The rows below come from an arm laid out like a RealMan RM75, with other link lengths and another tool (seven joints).
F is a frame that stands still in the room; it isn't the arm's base.
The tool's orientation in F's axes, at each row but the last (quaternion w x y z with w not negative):
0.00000 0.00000 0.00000 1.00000
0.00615 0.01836 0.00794 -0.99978
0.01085 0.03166 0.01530 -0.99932
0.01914 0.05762 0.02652 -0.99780
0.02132 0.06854 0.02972 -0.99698
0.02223 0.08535 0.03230 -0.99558
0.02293 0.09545 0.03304 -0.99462
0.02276 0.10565 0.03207 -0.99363
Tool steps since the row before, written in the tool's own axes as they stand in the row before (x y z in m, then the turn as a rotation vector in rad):
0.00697 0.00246 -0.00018 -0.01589 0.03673 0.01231
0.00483 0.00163 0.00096 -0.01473 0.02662 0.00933
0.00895 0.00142 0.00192 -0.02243 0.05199 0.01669
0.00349 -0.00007 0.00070 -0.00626 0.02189 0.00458
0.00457 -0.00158 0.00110 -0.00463 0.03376 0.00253
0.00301 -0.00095 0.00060 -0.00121 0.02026 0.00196
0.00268 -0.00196 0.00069 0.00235 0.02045 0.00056
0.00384 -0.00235 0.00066 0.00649 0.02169 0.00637
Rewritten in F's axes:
-0.00697 -0.00246 -0.00018 0.01589 -0.03673 0.01231
-0.00484 -0.00170 0.00076 0.01471 -0.02659 0.00945
-0.00902 -0.00166 0.00130 0.02251 -0.05201 0.01652
-0.00355 -0.00009 0.00029 0.00659 -0.02188 0.00416
-0.00475 0.00133 0.00055 0.00581 -0.03365 0.00124
-0.00311 0.00079 0.00013 0.00187 -0.02028 0.00091
-0.00286 0.00180 0.00028 -0.00135 -0.02052 -0.00116
-0.00401 0.00215 -0.00003 -0.00654 -0.02231 0.00356

